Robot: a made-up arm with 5 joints.
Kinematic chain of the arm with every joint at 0, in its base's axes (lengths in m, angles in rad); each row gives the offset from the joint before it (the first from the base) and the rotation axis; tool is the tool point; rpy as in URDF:
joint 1: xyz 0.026 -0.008 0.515 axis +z
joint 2: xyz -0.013 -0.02 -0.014 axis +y
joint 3: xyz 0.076 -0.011 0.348 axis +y
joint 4: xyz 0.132 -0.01 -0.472 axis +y
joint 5: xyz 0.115 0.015 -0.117 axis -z
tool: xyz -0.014 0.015 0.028 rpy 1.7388 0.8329 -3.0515
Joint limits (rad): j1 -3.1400..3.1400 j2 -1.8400..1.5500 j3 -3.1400..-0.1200 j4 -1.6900..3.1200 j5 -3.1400..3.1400
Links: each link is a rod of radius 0.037 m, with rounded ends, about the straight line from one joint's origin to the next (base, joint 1, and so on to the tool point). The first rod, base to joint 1, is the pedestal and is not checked.
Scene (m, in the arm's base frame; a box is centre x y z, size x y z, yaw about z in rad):
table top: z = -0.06
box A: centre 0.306 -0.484 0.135 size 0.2 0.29 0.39 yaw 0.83
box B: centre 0.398 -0.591 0.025 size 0.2 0.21 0.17 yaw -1
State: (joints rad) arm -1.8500 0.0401 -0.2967 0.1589 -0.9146
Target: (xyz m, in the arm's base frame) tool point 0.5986 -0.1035 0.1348
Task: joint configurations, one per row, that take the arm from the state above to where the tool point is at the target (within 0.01 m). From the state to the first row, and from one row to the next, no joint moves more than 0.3 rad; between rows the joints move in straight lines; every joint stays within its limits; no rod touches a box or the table.
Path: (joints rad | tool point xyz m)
1: -1.5765 0.0709 -0.4372 0.1327 -0.8001 | -0.0024 -0.5001 0.3846
2: -1.3030 0.1016 -0.5777 0.1065 -0.6855 | 0.1496 -0.5465 0.4317
3: -1.0295 0.1324 -0.7182 0.0803 -0.5710 | 0.3200 -0.5378 0.4838
4: -0.7560 0.1632 -0.8586 0.0541 -0.4565 | 0.4878 -0.4691 0.5402
5: -0.5437 0.3872 -0.8950 0.0944 -0.5905 | 0.5767 -0.3658 0.4030
6: -0.3314 0.6113 -0.9314 0.1346 -0.7245 | 0.6159 -0.2364 0.2658
7: -0.1191 0.8353 -0.9678 0.1749 -0.8585 | 0.5986 -0.1035 0.1348

